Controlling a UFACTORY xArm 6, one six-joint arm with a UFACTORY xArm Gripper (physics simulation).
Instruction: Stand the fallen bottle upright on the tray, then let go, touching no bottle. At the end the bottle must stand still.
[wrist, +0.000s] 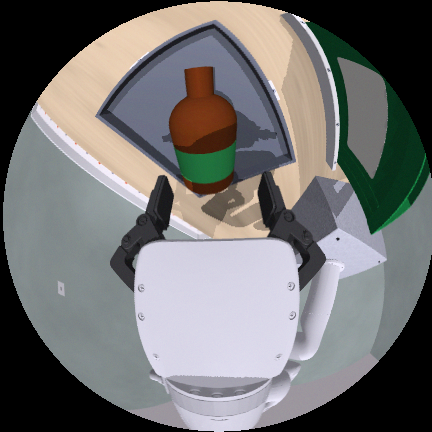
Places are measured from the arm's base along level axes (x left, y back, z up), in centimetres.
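Where they show: gripper, fingertip midpoint: (214, 181); arm's base, link origin: (327, 265).
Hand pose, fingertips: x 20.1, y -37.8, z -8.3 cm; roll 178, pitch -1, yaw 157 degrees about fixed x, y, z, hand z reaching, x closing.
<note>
Each offset is from my fingertips to the top centre of the thing. "spot": to the spot under its first point.
A brown bottle {dz -2.5, dx -0.1, dy -2.8 cm} (202, 120) with a green label lies on its side on the grey tray {spot: dz -9.1, dx +9.3, dy -4.0 cm} (145, 144). Its neck points to the top of the view, away from my gripper, and its base is nearest to me, by the tray's near corner. My gripper (214, 181) is open with nothing between its fingers. In the view, the bottle's base shows between the two fingertips, a little nearer the left one. The picture does not show plainly how high the fingers are above the bottle. The bottle's shadow falls to its right on the tray.
A green crate {spot: dz -1.4, dx -20.1, dy +10.1 cm} (352, 187) stands to the right, past a grey-white rail {dz -7.4, dx -18.8, dy -3.2 cm} (334, 115). The grey robot base (345, 245) is at the lower right, near the right finger. A white table edge strip (100, 162) runs along the left. The wooden table (70, 75) surrounds the tray.
</note>
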